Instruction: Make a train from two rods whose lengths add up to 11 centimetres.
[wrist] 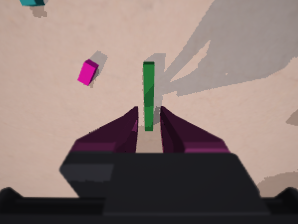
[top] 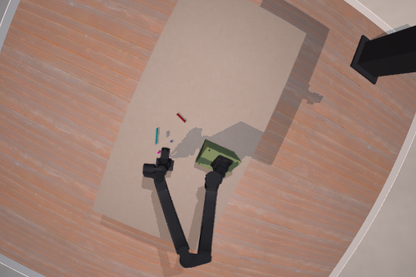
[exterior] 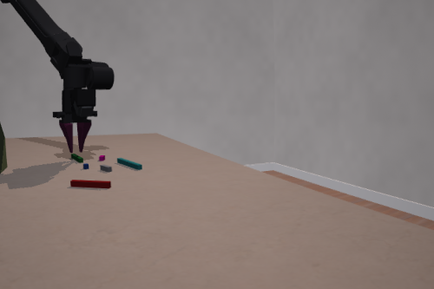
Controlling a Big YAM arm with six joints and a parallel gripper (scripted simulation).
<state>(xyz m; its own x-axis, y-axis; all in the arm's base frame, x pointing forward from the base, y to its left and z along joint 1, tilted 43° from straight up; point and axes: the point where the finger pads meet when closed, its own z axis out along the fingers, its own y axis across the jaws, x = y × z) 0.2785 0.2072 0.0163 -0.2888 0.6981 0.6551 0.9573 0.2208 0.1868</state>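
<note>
Right now the green rod is 2 cm below my hand. The rest, counted from my hand: magenta rod: 6 cm ahead, 2 cm to the right, 2 cm below; grey rod: 7 cm ahead, 14 cm to the right, 2 cm below; blue rod: 2 cm ahead, 11 cm to the right, 2 cm below.
</note>
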